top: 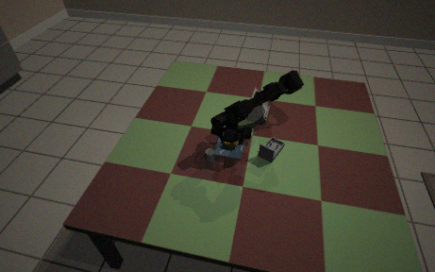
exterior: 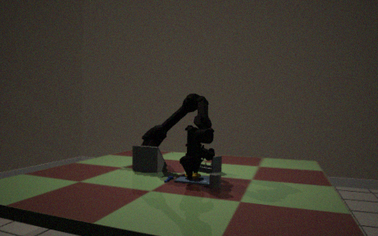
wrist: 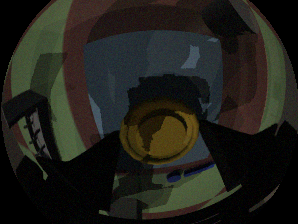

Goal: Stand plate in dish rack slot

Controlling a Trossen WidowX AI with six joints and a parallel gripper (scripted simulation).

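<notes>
Now: the blue mat 1 cm ahead of my gripper tip and 1 cm below it. The rest, counted from my gripper tip: white cup: 13 cm ahead, 6 cm to the right, 2 cm above; then yellow plate: 1 cm above; then blue spoon: 9 cm behind, 5 cm to the right.
</notes>
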